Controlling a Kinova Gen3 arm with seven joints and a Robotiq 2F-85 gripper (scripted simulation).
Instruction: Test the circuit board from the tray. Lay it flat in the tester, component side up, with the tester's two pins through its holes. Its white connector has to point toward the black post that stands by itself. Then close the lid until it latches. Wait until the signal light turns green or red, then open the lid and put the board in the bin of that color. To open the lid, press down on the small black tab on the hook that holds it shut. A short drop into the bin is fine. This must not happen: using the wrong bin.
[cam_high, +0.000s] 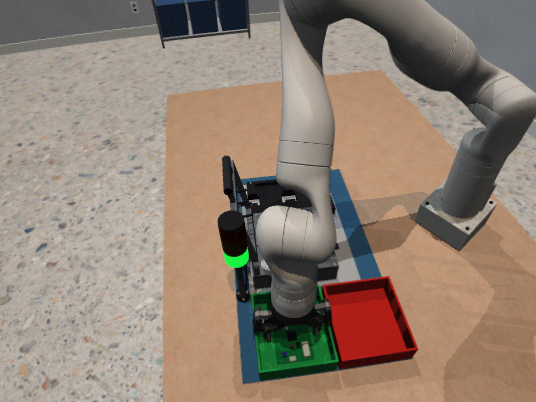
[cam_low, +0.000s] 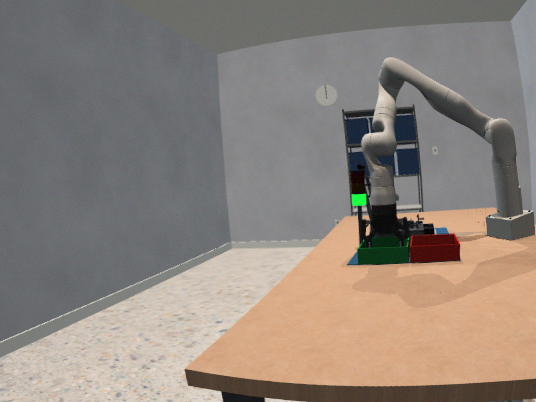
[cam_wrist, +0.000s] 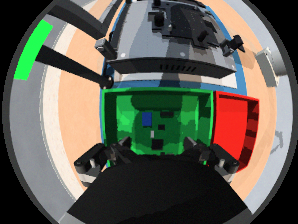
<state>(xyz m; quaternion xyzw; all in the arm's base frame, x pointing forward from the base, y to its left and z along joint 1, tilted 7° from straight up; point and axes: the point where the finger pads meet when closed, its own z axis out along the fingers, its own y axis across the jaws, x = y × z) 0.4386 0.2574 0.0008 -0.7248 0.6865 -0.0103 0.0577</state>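
The green bin is right at my hand. From my hand the other things lie so: red bin 150 mm behind, 10 mm to the right; green circuit board 10 mm below; tester lid 200 mm to the right, 170 mm above, 80 mm ahead.
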